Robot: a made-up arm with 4 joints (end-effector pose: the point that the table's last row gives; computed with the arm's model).
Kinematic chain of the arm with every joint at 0, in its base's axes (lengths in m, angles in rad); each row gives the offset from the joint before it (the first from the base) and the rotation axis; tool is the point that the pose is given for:
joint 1: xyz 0 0 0.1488 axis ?
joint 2: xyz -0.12 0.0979 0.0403 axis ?
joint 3: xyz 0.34 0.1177 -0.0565 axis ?
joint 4: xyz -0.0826 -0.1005 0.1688 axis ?
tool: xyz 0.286 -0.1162 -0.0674
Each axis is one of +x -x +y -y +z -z.
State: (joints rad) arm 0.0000 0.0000 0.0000 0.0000
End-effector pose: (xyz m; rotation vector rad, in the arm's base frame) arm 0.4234 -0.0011 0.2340 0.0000 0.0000 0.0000
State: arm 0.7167 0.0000 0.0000 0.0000
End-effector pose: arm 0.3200 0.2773 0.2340 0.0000 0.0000 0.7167
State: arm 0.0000 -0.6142 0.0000 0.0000
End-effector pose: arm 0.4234 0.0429 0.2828 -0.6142 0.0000 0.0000
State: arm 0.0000 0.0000 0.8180 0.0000
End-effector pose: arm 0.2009 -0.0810 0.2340 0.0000 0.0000 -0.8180
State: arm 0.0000 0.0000 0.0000 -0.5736
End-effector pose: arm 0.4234 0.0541 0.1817 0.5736 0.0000 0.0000
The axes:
joint 1: +z
joint 2: +x
joint 3: -z
joint 4: -x

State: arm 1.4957 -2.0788 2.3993 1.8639
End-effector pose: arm -0.2734 0.0018 0.0035 -0.4229 -0.7182 -1.8541
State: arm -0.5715 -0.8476 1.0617 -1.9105
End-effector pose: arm 0.3118 -0.1081 0.2500 0.6254 -1.3439 -0.6767
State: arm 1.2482 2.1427 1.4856 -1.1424
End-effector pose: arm -0.1097 0.1950 0.1230 1.0773 1.8347 -1.3577
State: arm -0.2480 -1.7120 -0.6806 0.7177
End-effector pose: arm 0.5636 0.0897 0.1052 -2.2071 0.6882 0.6450
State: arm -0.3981 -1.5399 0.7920 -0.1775
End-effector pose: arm 0.2471 0.0242 0.3595 -1.4235 -0.3888 -0.8823
